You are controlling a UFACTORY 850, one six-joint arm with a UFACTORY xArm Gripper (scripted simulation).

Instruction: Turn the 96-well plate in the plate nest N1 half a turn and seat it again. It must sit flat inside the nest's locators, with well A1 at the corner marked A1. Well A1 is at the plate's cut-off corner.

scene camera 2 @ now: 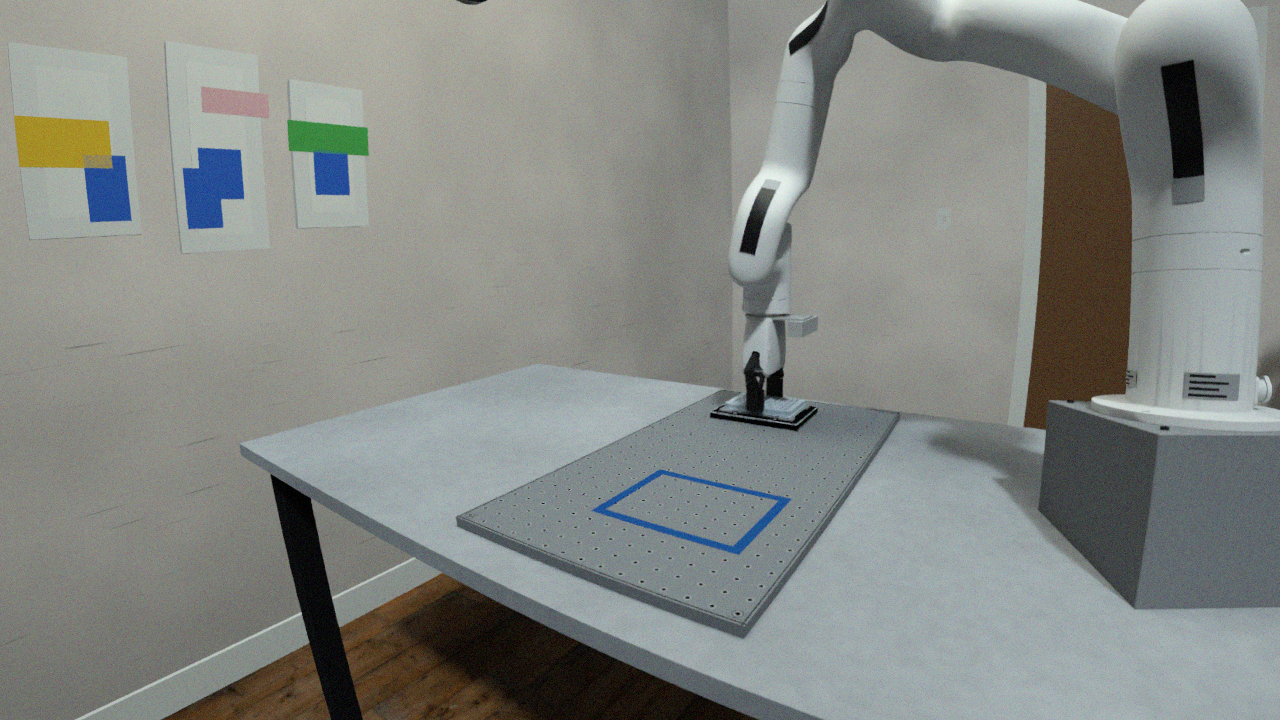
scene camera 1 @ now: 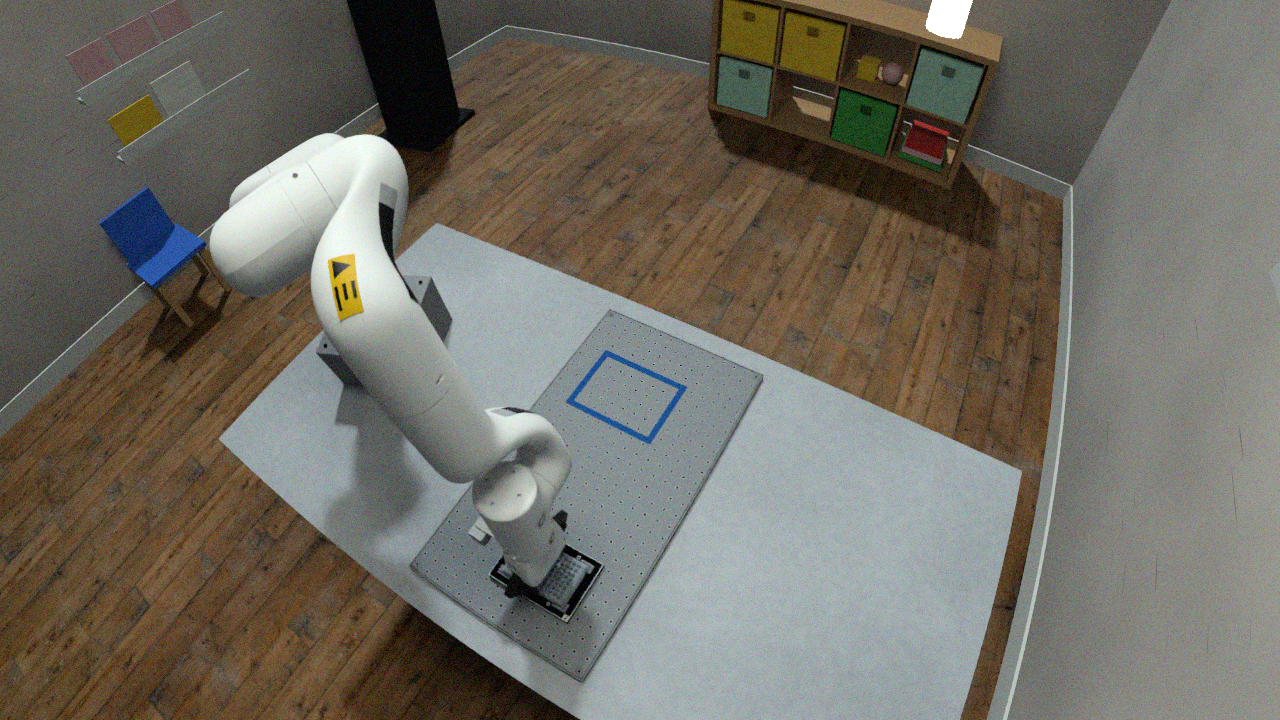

Labels:
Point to a 96-well plate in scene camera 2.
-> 774, 407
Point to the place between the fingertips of my gripper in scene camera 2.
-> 765, 404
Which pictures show the 96-well plate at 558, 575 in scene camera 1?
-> Scene camera 2 and scene camera 1: all of them.

